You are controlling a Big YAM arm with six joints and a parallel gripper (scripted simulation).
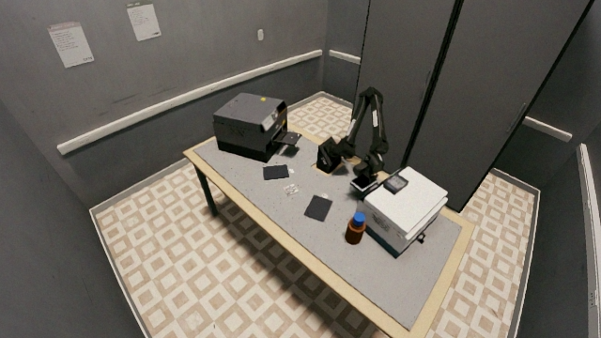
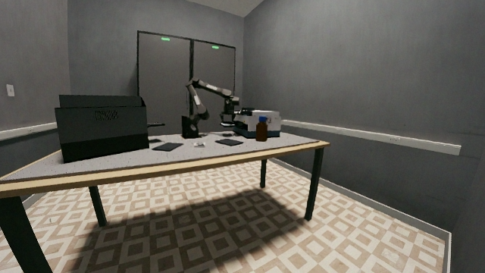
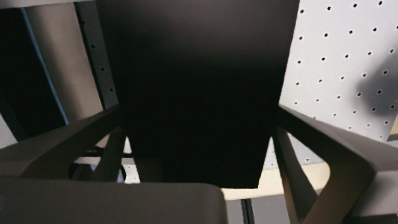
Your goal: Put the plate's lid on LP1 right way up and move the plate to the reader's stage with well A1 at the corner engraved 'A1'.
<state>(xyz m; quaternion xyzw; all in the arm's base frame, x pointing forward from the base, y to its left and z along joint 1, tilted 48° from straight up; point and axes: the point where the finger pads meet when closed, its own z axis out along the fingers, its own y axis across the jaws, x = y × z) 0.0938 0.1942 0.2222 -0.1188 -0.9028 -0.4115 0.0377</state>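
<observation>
Now: the white multi-well plate 1 cm below my hand. From my hand the other things lie so: dark lid (right at my hand); then dark flat pad (26 cm ahead, 13 cm to the right, 11 cm below); then brown capped bottle (31 cm ahead, 12 cm to the left).
</observation>
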